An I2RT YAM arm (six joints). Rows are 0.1 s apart.
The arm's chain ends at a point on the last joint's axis. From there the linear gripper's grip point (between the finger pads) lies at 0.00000 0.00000 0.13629 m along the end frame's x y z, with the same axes.
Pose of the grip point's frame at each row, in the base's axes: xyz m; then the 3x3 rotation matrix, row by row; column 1 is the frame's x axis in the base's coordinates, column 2 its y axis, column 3 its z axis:
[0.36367 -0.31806 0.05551], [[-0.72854 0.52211 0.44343], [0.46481 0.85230 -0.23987], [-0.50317 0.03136 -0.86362]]
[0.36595 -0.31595 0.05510], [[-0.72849 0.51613 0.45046], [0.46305 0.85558 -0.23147], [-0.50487 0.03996 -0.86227]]
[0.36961 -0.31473 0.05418], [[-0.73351 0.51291 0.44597], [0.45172 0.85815 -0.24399], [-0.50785 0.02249 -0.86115]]
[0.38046 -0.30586 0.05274], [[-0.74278 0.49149 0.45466], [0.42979 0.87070 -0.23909], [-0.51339 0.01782 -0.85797]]
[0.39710 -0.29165 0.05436], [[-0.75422 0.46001 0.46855], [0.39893 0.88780 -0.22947], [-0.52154 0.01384 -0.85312]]
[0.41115 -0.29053 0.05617], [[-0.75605 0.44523 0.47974], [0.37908 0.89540 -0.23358], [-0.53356 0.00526 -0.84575]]
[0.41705 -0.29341 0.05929], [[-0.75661 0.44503 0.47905], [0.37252 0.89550 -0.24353], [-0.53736 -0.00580 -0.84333]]
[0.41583 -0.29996 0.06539], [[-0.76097 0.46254 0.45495], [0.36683 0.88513 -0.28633], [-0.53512 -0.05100 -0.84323]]
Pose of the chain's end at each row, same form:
[0.30323 -0.28537 0.17321], [[-0.72854 0.52211 0.44343], [0.46481 0.85230 -0.23987], [-0.50317 0.03136 -0.86362]]
[0.30456 -0.28440 0.17262], [[-0.72849 0.51613 0.45046], [0.46305 0.85558 -0.23147], [-0.50487 0.03996 -0.86227]]
[0.30883 -0.28148 0.17155], [[-0.73351 0.51291 0.44597], [0.45172 0.85815 -0.24399], [-0.50785 0.02249 -0.86115]]
[0.31849 -0.27327 0.16967], [[-0.74278 0.49149 0.45466], [0.42979 0.87070 -0.23909], [-0.51339 0.01782 -0.85797]]
[0.33324 -0.26038 0.17063], [[-0.75422 0.46001 0.46855], [0.39893 0.88780 -0.22947], [-0.52154 0.01384 -0.85312]]
[0.34577 -0.25870 0.17144], [[-0.75605 0.44523 0.47974], [0.37908 0.89540 -0.23358], [-0.53356 0.00526 -0.84575]]
[0.35176 -0.26022 0.17423], [[-0.75661 0.44503 0.47905], [0.37252 0.89550 -0.24353], [-0.53736 -0.00580 -0.84333]]
[0.35382 -0.26094 0.18031], [[-0.76097 0.46254 0.45495], [0.36683 0.88513 -0.28633], [-0.53512 -0.05100 -0.84323]]

